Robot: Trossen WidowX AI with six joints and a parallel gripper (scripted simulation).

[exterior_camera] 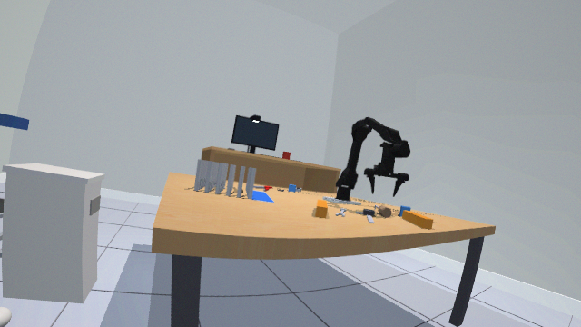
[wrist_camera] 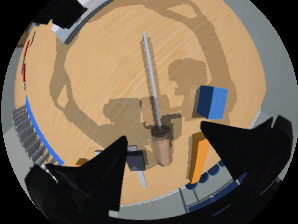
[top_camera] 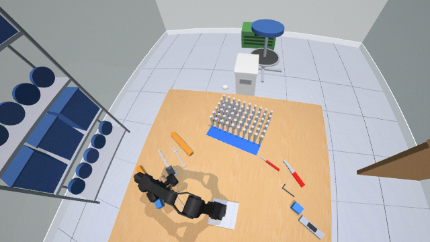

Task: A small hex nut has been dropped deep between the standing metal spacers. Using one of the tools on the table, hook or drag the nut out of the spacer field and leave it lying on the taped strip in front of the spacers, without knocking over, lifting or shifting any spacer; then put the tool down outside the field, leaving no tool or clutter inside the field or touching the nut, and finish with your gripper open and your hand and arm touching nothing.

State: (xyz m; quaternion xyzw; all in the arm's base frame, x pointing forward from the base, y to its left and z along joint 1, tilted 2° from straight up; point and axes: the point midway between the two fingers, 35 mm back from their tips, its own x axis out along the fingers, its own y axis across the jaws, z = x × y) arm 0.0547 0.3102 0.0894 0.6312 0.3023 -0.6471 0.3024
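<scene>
Right now my gripper tip is 60 mm above the brown-handled hook tool, 20 mm to the left of it and 20 mm past it. Also, from my gripper tip: red screwdriver (550 mm to the right, 280 mm ahead, 70 mm below); then blue taped strip (400 mm ahead, 320 mm to the right, 70 mm below); then small wrench (230 mm ahead, 70 mm below, 20 mm to the left).
</scene>
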